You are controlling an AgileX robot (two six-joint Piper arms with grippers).
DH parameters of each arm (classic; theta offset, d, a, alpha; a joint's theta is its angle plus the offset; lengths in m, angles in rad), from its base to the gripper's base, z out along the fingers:
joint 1: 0 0.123 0 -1.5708
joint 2: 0.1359 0 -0.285 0
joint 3: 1.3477 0 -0.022 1.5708
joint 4: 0 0.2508 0 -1.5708
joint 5: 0 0 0.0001 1.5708
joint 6: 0 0.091 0 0
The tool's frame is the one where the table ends.
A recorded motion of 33 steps. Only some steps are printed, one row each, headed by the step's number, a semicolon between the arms.
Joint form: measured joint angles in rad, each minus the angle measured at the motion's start. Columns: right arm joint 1, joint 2, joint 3, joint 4, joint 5, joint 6; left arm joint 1, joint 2, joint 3, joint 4, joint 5, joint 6.
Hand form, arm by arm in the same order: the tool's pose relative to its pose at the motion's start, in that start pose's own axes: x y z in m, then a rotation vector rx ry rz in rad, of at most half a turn. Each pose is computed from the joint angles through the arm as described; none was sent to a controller.
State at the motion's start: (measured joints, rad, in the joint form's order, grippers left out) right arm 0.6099 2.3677 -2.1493 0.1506 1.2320 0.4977; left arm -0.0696 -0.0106 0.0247 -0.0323 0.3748 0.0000
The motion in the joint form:
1: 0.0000 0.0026 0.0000 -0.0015 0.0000 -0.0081; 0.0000 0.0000 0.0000 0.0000 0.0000 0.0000
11: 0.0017 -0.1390 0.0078 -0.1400 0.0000 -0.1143; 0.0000 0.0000 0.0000 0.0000 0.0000 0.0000
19: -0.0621 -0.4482 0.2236 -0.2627 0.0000 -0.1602; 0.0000 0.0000 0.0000 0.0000 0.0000 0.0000
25: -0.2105 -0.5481 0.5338 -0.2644 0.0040 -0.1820; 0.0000 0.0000 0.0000 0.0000 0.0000 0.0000
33: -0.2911 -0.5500 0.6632 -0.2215 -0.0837 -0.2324; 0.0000 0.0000 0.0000 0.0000 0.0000 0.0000
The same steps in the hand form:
1: -0.0001 -0.0003 0.0013 0.0026 0.0015 -0.0082; 0.0000 0.0000 0.0000 0.0000 0.0000 0.0000
11: 0.0001 -0.0019 -0.0679 0.0600 -0.1730 -0.1720; 0.0000 0.0000 0.0000 0.0000 0.0000 0.0000
19: 0.0295 -0.0479 -0.1640 0.1505 -0.3147 -0.1903; 0.0000 0.0000 0.0000 0.0000 0.0000 0.0000
25: 0.0489 -0.1271 -0.1363 0.2635 -0.1289 -0.0618; 0.0000 0.0000 0.0000 0.0000 0.0000 0.0000
33: 0.0521 -0.1613 -0.1108 0.2489 -0.0804 -0.0227; 0.0000 0.0000 0.0000 0.0000 0.0000 0.0000

